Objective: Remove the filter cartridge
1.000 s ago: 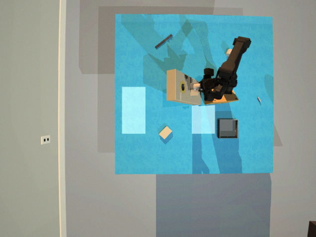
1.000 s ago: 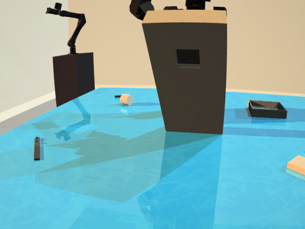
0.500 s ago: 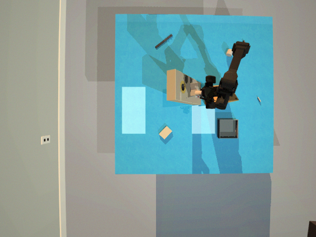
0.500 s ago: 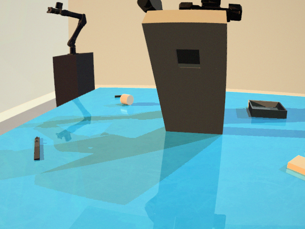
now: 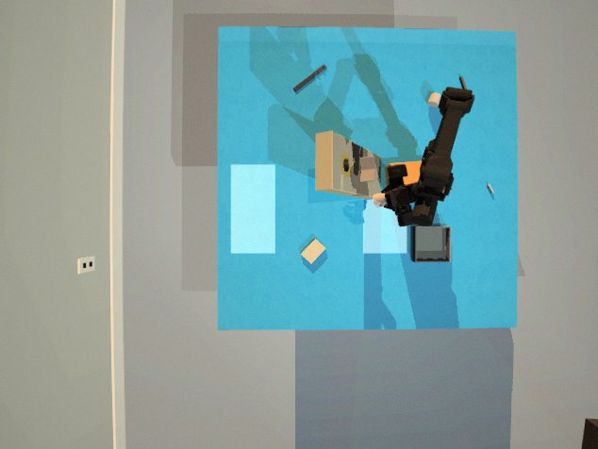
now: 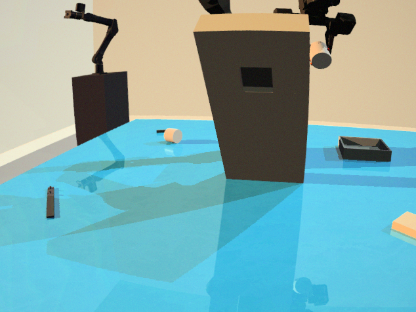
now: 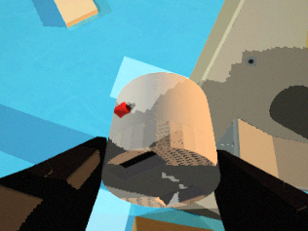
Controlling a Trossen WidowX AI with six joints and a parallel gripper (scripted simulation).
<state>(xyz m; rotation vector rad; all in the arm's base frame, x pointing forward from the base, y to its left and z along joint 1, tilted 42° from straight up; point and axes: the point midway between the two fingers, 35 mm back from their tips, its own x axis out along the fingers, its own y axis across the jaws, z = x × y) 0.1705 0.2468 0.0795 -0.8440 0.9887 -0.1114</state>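
My gripper tip is 30 cm past the tray, 28 cm above it and 14 cm to the right of it. From my gripper tip the other things lie so: dark rod: 56 cm to the right, 39 cm behind, 29 cm below; round filter cartridge: right at my gripper tip; peg: 54 cm behind, 29 cm below, 12 cm to the right.
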